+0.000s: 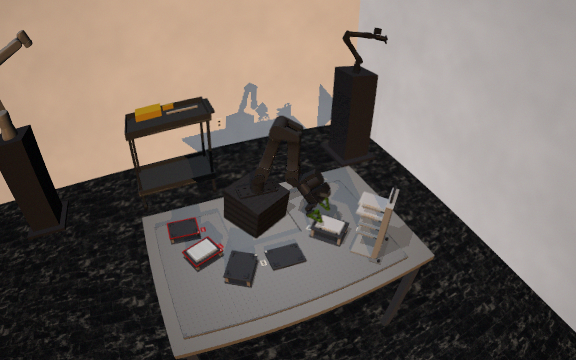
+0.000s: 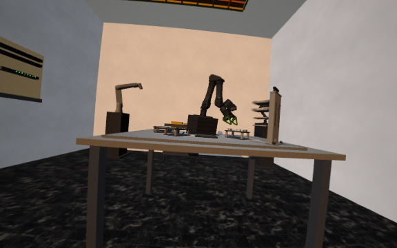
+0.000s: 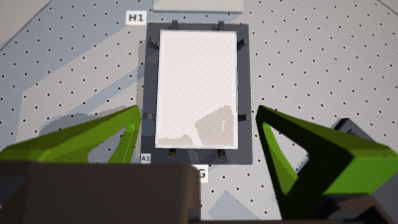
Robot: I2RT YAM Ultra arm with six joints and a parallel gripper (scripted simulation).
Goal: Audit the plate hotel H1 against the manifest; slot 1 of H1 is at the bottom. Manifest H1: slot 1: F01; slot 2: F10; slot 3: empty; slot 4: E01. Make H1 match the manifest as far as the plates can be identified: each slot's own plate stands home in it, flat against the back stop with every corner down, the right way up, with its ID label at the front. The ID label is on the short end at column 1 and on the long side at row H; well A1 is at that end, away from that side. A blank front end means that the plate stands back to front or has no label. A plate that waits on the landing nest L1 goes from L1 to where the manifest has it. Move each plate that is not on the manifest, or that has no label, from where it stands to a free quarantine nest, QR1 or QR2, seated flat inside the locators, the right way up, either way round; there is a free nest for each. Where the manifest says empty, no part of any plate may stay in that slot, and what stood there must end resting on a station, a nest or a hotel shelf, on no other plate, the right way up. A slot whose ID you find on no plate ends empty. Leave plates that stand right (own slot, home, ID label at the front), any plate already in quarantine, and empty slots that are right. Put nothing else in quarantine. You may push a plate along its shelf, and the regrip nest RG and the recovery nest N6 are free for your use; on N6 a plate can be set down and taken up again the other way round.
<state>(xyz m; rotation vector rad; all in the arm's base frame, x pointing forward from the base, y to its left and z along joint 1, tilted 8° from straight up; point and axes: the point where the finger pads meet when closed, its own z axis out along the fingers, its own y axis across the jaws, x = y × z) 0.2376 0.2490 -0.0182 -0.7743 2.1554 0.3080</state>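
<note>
Right now my hand is 30 mm short of the white plate, 20 mm to the right of it and 50 mm above it. From my hand the other things lie so: A1 mark 60 mm behind, 20 mm to the left, 50 mm below; then dark regrip nest 30 mm ahead, 20 mm to the left, 60 mm below; then RG tag 50 mm behind, 40 mm to the right, 110 mm below.
</note>
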